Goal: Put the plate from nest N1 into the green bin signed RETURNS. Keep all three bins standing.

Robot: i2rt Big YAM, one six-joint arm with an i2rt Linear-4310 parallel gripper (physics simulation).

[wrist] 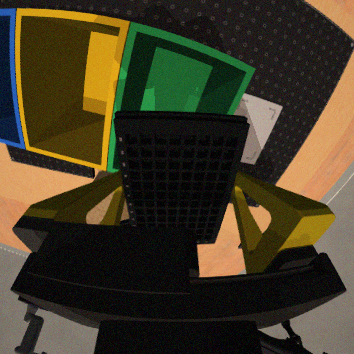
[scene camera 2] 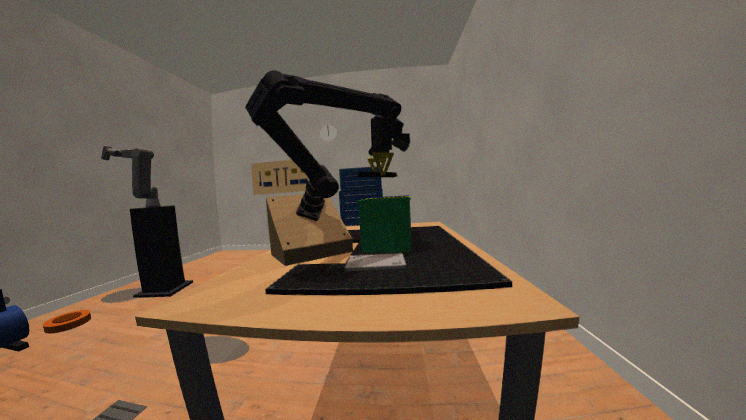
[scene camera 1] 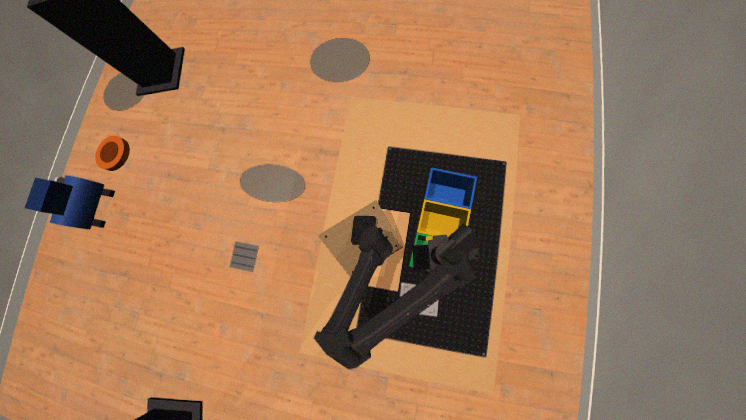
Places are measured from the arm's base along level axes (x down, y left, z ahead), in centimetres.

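Pixels of known places: gripper, between the fingertips: [wrist: 177, 175] [scene camera 2: 380, 176]; arm's base, origin of its link: [scene camera 2: 310, 208] [scene camera 1: 363, 229].
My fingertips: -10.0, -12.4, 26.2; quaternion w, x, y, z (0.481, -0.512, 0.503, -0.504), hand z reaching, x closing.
Ahead of a thing's pixels: the offset from my fingertips to its top centre, as dx, dy, dz. Level surfaces: height alone.
My gripper [scene camera 2: 380, 171] [wrist: 177, 175] is shut on the black gridded plate {-2.0, +0.0, -1.3} [scene camera 1: 420, 257] [scene camera 2: 371, 174] [wrist: 180, 160], which lies flat between the yellow fingers. The plate is in the air above the rim of the green bin {+7.8, +1.0, +1.3} [scene camera 1: 419, 240] [scene camera 2: 385, 225] [wrist: 181, 75]; in the wrist view it hides the near part of that bin's opening. The green bin stands upright, and the arm covers much of it in scene camera 1. The light grey nest {+24.3, -16.8, -5.6} [scene camera 1: 431, 308] [scene camera 2: 376, 260] [wrist: 263, 127] lies beside the green bin and holds no plate. No RETURNS sign is readable.
The yellow bin {+7.8, +13.6, +5.1} [scene camera 1: 442, 223] [wrist: 101, 70] stands upright against the green bin. The blue bin {+7.8, +26.1, +8.9} [scene camera 1: 450, 194] [wrist: 6, 102] stands upright beyond it. All are on the black mat {dx +25.8} [scene camera 1: 464, 333] [scene camera 2: 459, 271] [wrist: 300, 65]. The arm's wooden wedge base [scene camera 1: 341, 245] [scene camera 2: 308, 232] is beside the mat.
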